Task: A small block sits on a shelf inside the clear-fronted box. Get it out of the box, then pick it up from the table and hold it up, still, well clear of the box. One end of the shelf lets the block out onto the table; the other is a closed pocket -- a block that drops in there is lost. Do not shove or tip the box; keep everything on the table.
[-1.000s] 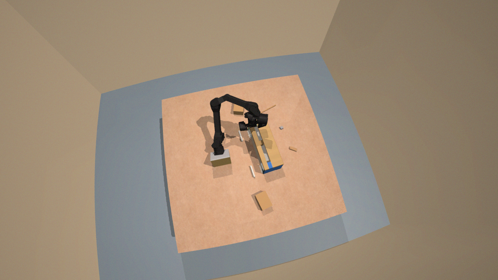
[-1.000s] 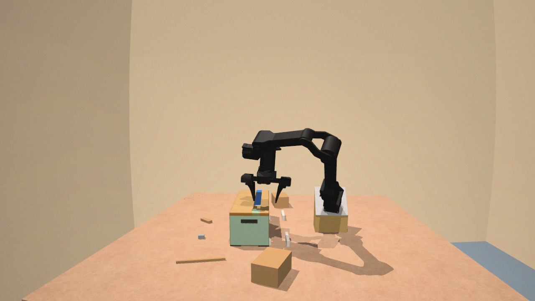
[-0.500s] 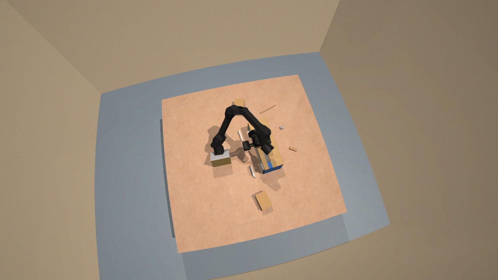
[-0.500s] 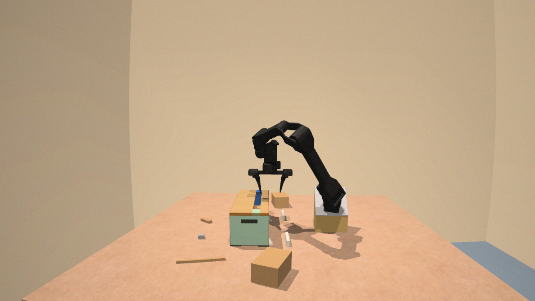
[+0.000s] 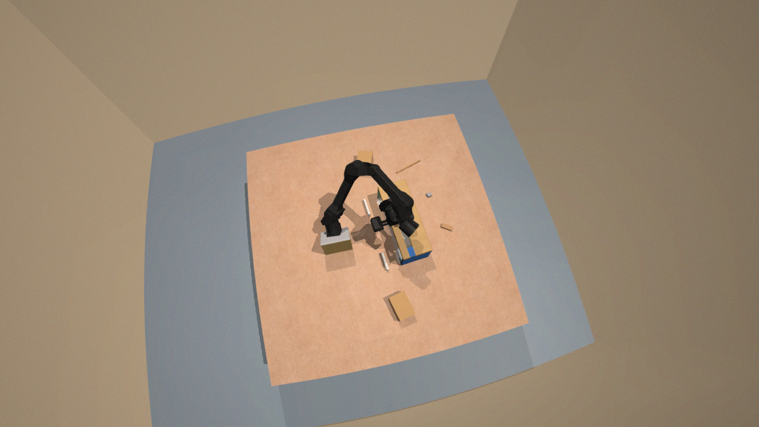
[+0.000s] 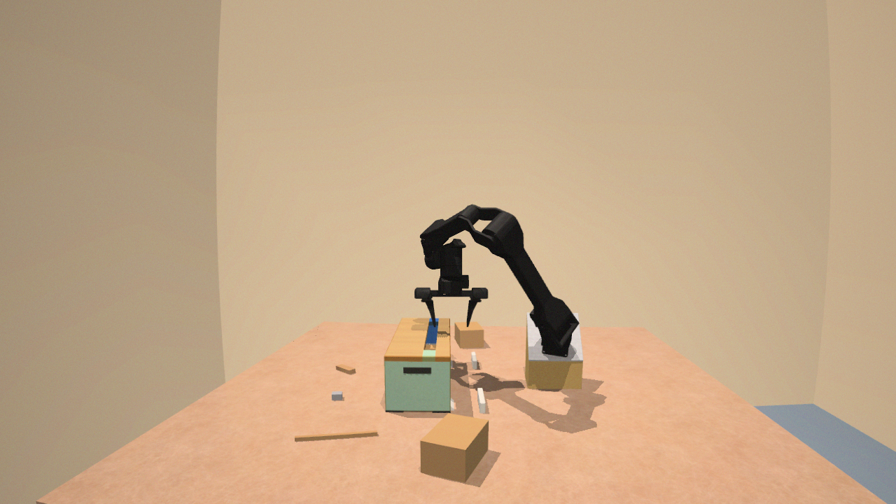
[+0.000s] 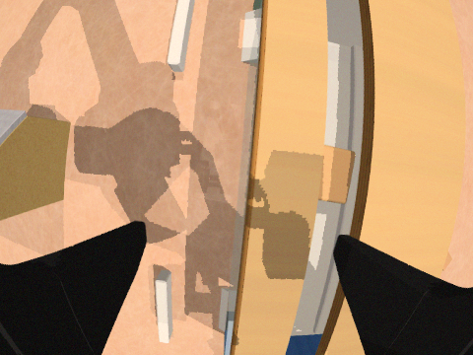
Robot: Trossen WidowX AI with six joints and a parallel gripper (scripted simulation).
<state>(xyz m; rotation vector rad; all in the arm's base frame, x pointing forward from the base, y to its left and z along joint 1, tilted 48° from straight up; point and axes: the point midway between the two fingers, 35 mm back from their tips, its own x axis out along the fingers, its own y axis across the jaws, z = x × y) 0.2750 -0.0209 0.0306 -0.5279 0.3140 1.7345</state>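
My gripper tip is 3 cm short of the long box, 2 cm to the right of it and 8 cm above it. Also, from my gripper tip: small brown block 4 cm ahead, 4 cm to the left, 6 cm below; thin stick 16 cm ahead, 37 cm to the left, 14 cm below; tan chip 30 cm ahead, 1 cm to the right, 14 cm below.
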